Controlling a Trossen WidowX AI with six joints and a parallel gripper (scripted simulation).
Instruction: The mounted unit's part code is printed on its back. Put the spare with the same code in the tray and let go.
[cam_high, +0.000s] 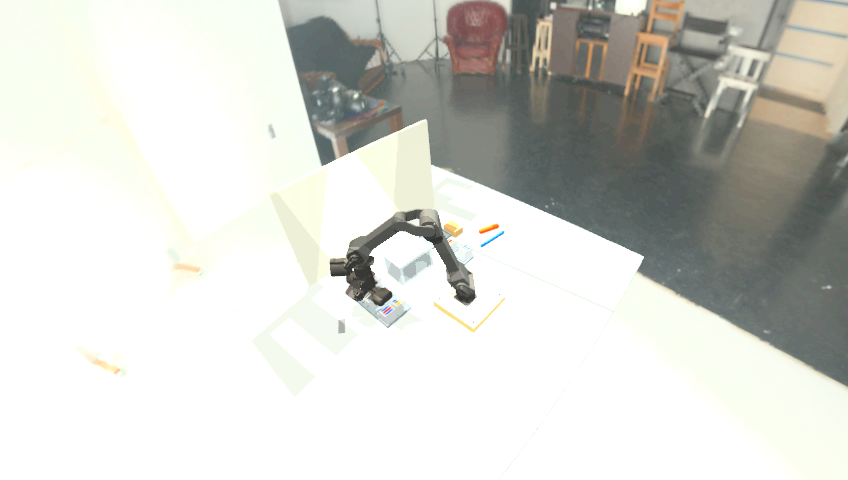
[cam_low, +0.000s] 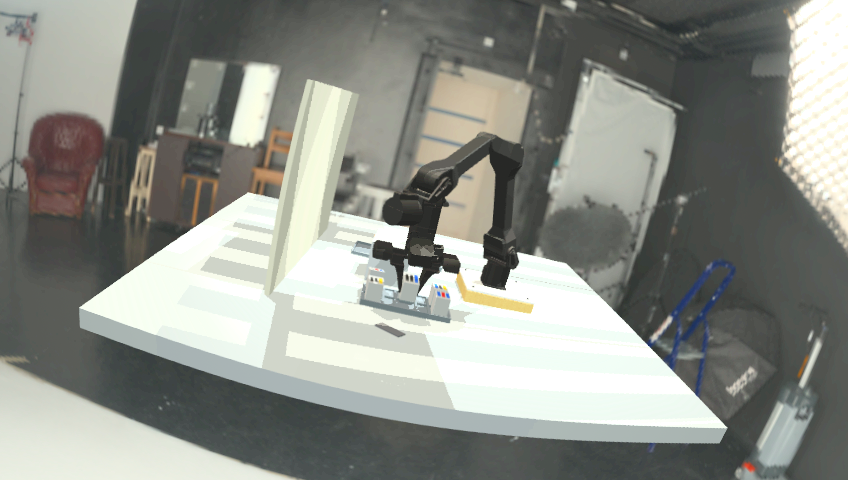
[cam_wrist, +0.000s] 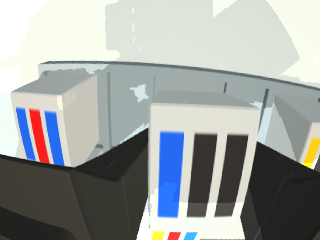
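The grey rack lies 30 mm to the right of my gripper tip and 30 mm below it. Round my gripper tip: orange block (50 mm ahead, 510 mm to the right, 20 mm below); then dark flat piece (30 mm ahead, 140 mm to the left, 40 mm below); then tall cream panel (270 mm ahead, 240 mm to the right, 190 mm above).
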